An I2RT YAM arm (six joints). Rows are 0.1 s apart.
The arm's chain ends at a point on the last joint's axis. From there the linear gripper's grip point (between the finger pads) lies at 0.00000 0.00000 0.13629 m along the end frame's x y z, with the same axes.
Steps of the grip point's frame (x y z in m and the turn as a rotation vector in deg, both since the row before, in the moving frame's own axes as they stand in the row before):
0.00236, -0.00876, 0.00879, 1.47, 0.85, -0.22
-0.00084, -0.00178, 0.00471, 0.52, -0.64, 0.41
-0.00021, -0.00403, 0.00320, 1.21, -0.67, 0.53
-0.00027, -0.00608, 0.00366, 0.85, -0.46, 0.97
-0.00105, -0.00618, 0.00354, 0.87, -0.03, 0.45
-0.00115, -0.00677, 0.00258, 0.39, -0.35, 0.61
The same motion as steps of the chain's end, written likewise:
0.00035, -0.00526, 0.00885, 1.47, 0.85, -0.22
0.00068, -0.00054, 0.00472, 0.52, -0.64, 0.41
0.00137, -0.00114, 0.00324, 1.21, -0.67, 0.53
0.00081, -0.00405, 0.00368, 0.85, -0.46, 0.97
-0.00099, -0.00411, 0.00356, 0.87, -0.03, 0.45
-0.00032, -0.00584, 0.00259, 0.39, -0.35, 0.61

